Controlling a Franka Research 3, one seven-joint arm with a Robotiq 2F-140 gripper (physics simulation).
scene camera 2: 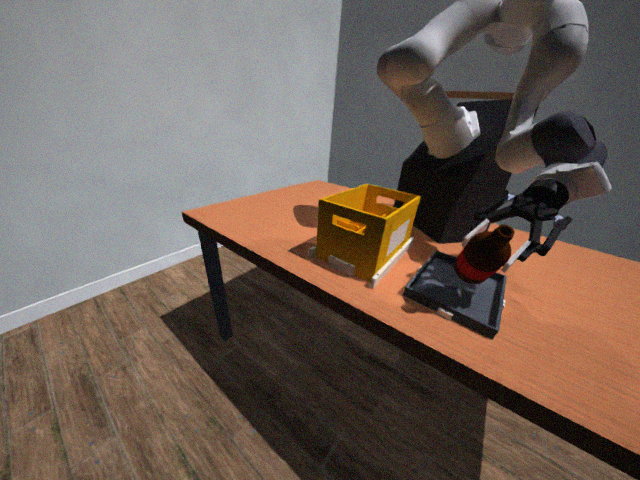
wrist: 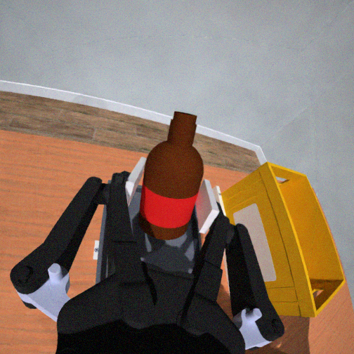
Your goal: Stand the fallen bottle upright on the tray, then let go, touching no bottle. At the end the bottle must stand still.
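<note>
A brown bottle with a red band [scene camera 2: 481, 258] [wrist: 172, 167] is held between the finger pads of my gripper [scene camera 2: 495, 246] [wrist: 172, 178], which is shut on its body. In the scene view the bottle leans, its neck towards the upper right and its base lower left, over the back right part of the dark tray [scene camera 2: 434, 289] [wrist: 172, 255]. Whether the base touches the tray floor I cannot tell. The pads grip it from both sides, and in the wrist view its neck points up and away from the gripper.
A yellow crate [scene camera 2: 347, 245] [wrist: 294, 250] stands to the left of the tray in the scene view, with pale strips around its foot. Both stand on the orange wooden table [scene camera 2: 578, 330] [wrist: 45, 200]. The robot's dark base [scene camera 2: 439, 191] is behind the crate and tray.
</note>
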